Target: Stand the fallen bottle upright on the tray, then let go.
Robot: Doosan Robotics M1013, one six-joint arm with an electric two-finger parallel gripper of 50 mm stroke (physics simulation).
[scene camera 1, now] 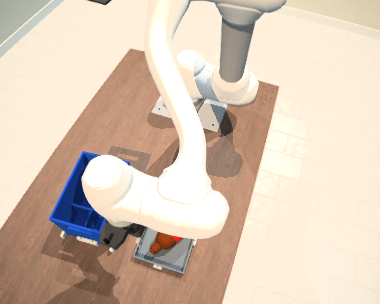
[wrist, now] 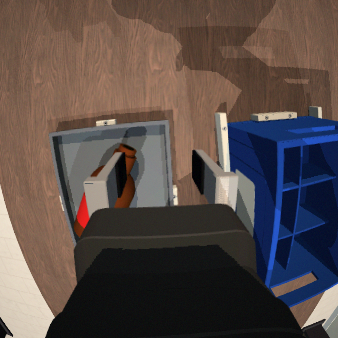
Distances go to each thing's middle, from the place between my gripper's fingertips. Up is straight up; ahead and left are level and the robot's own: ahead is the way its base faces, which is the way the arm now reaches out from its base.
I see the brown bottle (wrist: 127, 194) 100 mm behind my hand, 70 mm to the left of it and 150 mm below it.
